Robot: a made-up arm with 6 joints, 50 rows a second.
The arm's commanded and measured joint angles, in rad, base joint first. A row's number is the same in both.
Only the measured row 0 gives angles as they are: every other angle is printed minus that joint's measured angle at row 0.
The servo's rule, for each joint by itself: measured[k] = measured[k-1] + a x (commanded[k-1-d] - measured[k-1]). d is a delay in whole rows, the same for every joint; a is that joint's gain. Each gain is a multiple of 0.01, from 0.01 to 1. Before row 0 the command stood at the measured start. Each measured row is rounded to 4 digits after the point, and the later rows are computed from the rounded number. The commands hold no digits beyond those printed.
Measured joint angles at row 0:
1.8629, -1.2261, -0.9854, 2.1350, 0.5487, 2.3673
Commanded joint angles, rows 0 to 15:
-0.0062, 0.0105, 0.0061, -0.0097, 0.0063, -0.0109
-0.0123, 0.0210, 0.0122, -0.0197, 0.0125, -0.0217
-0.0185, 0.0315, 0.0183, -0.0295, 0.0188, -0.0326
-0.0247, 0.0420, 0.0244, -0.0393, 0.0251, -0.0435
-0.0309, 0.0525, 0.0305, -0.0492, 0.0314, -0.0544
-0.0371, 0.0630, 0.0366, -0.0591, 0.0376, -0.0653
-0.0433, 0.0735, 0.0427, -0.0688, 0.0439, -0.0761
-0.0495, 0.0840, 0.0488, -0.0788, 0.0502, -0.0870
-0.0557, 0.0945, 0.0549, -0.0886, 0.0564, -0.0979
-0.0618, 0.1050, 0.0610, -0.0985, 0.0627, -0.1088
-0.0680, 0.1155, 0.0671, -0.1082, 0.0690, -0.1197
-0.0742, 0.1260, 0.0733, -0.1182, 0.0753, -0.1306
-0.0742, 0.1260, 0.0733, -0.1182, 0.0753, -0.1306
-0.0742, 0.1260, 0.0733, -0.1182, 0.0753, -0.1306
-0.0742, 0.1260, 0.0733, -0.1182, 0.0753, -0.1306
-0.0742, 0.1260, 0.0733, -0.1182, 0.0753, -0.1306
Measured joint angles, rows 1 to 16:
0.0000, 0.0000, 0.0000, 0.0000, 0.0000, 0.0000
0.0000, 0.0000, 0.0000, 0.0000, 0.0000, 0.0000
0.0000, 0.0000, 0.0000, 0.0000, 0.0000, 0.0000
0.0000, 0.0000, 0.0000, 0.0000, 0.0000, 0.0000
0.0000, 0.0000, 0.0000, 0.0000, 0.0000, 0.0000
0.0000, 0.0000, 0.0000, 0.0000, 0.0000, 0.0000
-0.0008, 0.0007, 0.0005, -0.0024, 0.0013, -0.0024
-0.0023, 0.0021, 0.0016, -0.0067, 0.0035, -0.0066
-0.0044, 0.0042, 0.0031, -0.0124, 0.0066, -0.0123
-0.0070, 0.0068, 0.0050, -0.0191, 0.0103, -0.0192
-0.0101, 0.0100, 0.0073, -0.0266, 0.0145, -0.0269
-0.0136, 0.0137, 0.0099, -0.0347, 0.0191, -0.0353
-0.0175, 0.0179, 0.0129, -0.0432, 0.0241, -0.0443
-0.0217, 0.0225, 0.0161, -0.0521, 0.0293, -0.0537
-0.0261, 0.0275, 0.0196, -0.0612, 0.0347, -0.0634
-0.0307, 0.0329, 0.0233, -0.0705, 0.0403, -0.0734
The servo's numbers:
d 6
a 0.13 0.07 0.09 0.25 0.20 0.22

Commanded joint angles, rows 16 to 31:
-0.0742, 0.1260, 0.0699, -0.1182, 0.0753, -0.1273
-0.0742, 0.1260, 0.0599, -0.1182, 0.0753, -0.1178
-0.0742, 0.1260, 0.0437, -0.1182, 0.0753, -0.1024
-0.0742, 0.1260, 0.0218, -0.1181, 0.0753, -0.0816
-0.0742, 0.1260, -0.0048, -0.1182, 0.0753, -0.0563
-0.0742, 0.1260, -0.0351, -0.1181, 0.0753, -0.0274
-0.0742, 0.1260, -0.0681, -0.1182, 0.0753, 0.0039
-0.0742, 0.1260, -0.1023, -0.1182, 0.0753, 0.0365
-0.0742, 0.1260, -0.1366, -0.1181, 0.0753, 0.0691
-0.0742, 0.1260, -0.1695, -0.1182, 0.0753, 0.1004
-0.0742, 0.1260, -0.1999, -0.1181, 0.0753, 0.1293
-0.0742, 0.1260, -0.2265, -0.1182, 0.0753, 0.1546
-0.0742, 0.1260, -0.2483, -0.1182, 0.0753, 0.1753
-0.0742, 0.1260, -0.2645, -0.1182, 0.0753, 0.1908
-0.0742, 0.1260, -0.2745, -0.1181, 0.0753, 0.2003
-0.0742, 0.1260, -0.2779, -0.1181, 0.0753, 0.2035
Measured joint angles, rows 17 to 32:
-0.0355, 0.0387, 0.0272, -0.0799, 0.0460, -0.0836
-0.0405, 0.0448, 0.0313, -0.0895, 0.0519, -0.0939
-0.0449, 0.0505, 0.0351, -0.0967, 0.0566, -0.1020
-0.0487, 0.0558, 0.0385, -0.1021, 0.0603, -0.1083
-0.0520, 0.0607, 0.0416, -0.1061, 0.0633, -0.1132
-0.0549, 0.0653, 0.0445, -0.1091, 0.0657, -0.1170
-0.0574, 0.0695, 0.0468, -0.1114, 0.0676, -0.1193
-0.0596, 0.0735, 0.0480, -0.1131, 0.0691, -0.1190
-0.0615, 0.0772, 0.0476, -0.1144, 0.0703, -0.1153
-0.0632, 0.0806, 0.0453, -0.1153, 0.0713, -0.1079
-0.0646, 0.0838, 0.0408, -0.1160, 0.0721, -0.0965
-0.0658, 0.0868, 0.0340, -0.1165, 0.0727, -0.0813
-0.0669, 0.0895, 0.0248, -0.1169, 0.0732, -0.0626
-0.0678, 0.0921, 0.0134, -0.1172, 0.0736, -0.0408
-0.0686, 0.0945, -0.0001, -0.1174, 0.0739, -0.0166
-0.0693, 0.0967, -0.0153, -0.1176, 0.0742, 0.0091

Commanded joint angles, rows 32 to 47:
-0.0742, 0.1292, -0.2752, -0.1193, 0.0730, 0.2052
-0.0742, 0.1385, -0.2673, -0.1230, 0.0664, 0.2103
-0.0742, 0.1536, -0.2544, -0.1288, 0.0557, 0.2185
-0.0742, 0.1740, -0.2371, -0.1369, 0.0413, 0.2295
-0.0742, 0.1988, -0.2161, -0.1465, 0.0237, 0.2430
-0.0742, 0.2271, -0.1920, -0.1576, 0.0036, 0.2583
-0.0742, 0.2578, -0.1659, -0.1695, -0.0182, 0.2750
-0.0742, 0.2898, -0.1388, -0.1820, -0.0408, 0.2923
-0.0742, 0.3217, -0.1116, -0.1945, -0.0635, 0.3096
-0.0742, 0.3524, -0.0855, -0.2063, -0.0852, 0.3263
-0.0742, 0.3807, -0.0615, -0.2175, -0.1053, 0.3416
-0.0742, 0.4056, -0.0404, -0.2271, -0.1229, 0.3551
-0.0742, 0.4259, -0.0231, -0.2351, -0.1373, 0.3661
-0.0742, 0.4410, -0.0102, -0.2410, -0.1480, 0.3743
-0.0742, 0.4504, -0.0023, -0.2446, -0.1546, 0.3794
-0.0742, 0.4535, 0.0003, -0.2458, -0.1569, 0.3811
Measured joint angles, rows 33 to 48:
-0.0699, 0.0988, -0.0319, -0.1177, 0.0744, 0.0355
-0.0705, 0.1007, -0.0494, -0.1178, 0.0746, 0.0617
-0.0710, 0.1025, -0.0673, -0.1179, 0.0747, 0.0867
-0.0714, 0.1041, -0.0850, -0.1180, 0.0748, 0.1096
-0.0718, 0.1056, -0.1021, -0.1180, 0.0749, 0.1296
-0.0721, 0.1070, -0.1179, -0.1180, 0.0750, 0.1459
-0.0724, 0.1086, -0.1321, -0.1183, 0.0746, 0.1589
-0.0726, 0.1107, -0.1443, -0.1195, 0.0730, 0.1702
-0.0728, 0.1137, -0.1542, -0.1218, 0.0695, 0.1808
-0.0730, 0.1179, -0.1617, -0.1256, 0.0639, 0.1915
-0.0732, 0.1236, -0.1666, -0.1308, 0.0559, 0.2028
-0.0733, 0.1308, -0.1689, -0.1375, 0.0454, 0.2150
-0.0734, 0.1397, -0.1686, -0.1455, 0.0327, 0.2282
-0.0735, 0.1502, -0.1659, -0.1546, 0.0180, 0.2423
-0.0736, 0.1622, -0.1610, -0.1646, 0.0017, 0.2571
-0.0737, 0.1755, -0.1542, -0.1750, -0.0157, 0.2723

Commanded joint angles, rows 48 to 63:
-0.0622, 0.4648, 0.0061, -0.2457, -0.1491, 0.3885
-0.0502, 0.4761, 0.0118, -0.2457, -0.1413, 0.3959
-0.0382, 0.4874, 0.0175, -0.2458, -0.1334, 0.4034
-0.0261, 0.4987, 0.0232, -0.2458, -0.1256, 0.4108
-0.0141, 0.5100, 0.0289, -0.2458, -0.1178, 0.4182
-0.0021, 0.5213, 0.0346, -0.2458, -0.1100, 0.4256
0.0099, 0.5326, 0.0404, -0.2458, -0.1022, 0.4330
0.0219, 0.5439, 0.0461, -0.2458, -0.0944, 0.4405
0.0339, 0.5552, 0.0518, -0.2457, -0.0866, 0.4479
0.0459, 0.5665, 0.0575, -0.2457, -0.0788, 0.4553
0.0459, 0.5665, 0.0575, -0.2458, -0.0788, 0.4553
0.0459, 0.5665, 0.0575, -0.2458, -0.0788, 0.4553
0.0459, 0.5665, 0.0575, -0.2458, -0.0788, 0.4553
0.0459, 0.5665, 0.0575, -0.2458, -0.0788, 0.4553
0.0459, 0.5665, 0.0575, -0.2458, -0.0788, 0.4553
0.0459, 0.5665, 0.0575, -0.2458, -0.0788, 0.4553
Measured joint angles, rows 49 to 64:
-0.0738, 0.1899, -0.1459, -0.1856, -0.0336, 0.2875
-0.0739, 0.2050, -0.1364, -0.1960, -0.0515, 0.3024
-0.0739, 0.2205, -0.1262, -0.2058, -0.0687, 0.3164
-0.0739, 0.2359, -0.1158, -0.2146, -0.0846, 0.3291
-0.0739, 0.2509, -0.1056, -0.2221, -0.0986, 0.3402
-0.0739, 0.2651, -0.0961, -0.2280, -0.1103, 0.3492
-0.0724, 0.2791, -0.0869, -0.2324, -0.1181, 0.3578
-0.0695, 0.2929, -0.0780, -0.2357, -0.1227, 0.3662
-0.0654, 0.3065, -0.0694, -0.2382, -0.1248, 0.3744
-0.0603, 0.3200, -0.0611, -0.2401, -0.1250, 0.3824
-0.0543, 0.3333, -0.0530, -0.2415, -0.1236, 0.3903
-0.0475, 0.3465, -0.0451, -0.2426, -0.1209, 0.3981
-0.0400, 0.3595, -0.0374, -0.2434, -0.1172, 0.4058
-0.0320, 0.3724, -0.0299, -0.2440, -0.1126, 0.4134
-0.0234, 0.3852, -0.0225, -0.2444, -0.1074, 0.4210
-0.0144, 0.3979, -0.0153, -0.2447, -0.1017, 0.4285

